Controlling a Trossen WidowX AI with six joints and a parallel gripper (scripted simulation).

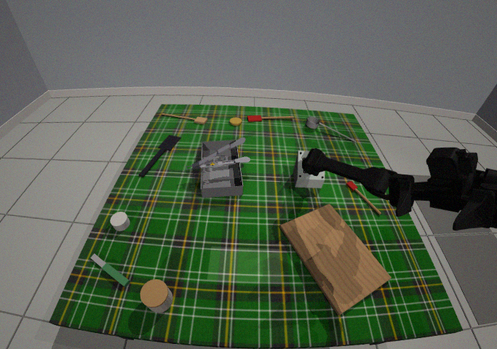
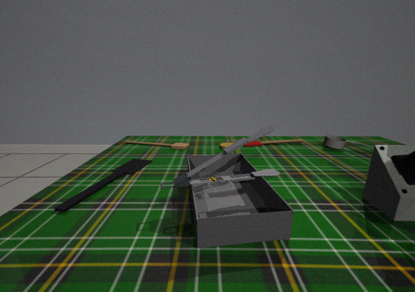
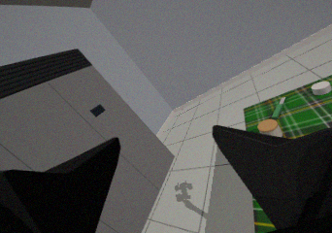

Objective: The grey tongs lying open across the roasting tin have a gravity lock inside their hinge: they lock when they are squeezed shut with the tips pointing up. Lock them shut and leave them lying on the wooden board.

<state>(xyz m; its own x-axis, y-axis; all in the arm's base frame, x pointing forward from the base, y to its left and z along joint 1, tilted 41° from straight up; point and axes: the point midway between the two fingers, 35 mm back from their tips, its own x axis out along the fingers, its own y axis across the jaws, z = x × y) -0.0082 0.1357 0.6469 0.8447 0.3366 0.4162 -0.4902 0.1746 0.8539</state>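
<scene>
My gripper tip is 34 cm short of the grey roasting tin, 60 cm to the left of it and 46 cm above it. Also, from my gripper tip: cork-lidded jar (50 cm ahead, 4 cm to the right, 46 cm below); green-handled tool (70 cm ahead, 13 cm to the right, 48 cm below); wooden board (7 cm behind, 19 cm to the right, 48 cm below).
</scene>
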